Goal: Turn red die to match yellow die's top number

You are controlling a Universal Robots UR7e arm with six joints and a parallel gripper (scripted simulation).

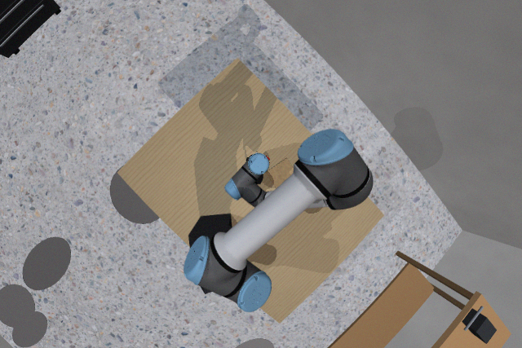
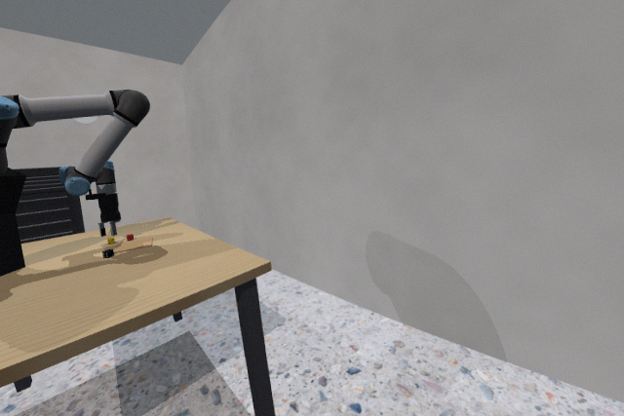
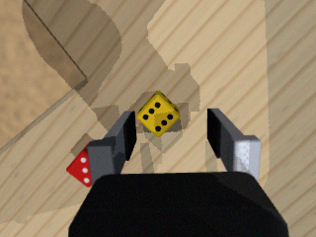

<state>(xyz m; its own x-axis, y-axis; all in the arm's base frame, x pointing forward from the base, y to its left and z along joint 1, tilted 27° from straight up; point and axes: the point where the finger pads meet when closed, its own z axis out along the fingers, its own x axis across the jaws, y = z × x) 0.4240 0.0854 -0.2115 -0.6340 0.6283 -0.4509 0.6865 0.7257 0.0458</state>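
My hand is 10 mm to the left of the yellow die and 40 mm above it. From my hand the other things lie so: black die (20 mm behind, 240 mm to the right, 40 mm below); then tan mat (80 mm ahead, 160 mm to the right, 50 mm below); then red die (80 mm ahead, 30 mm to the right, 40 mm below).
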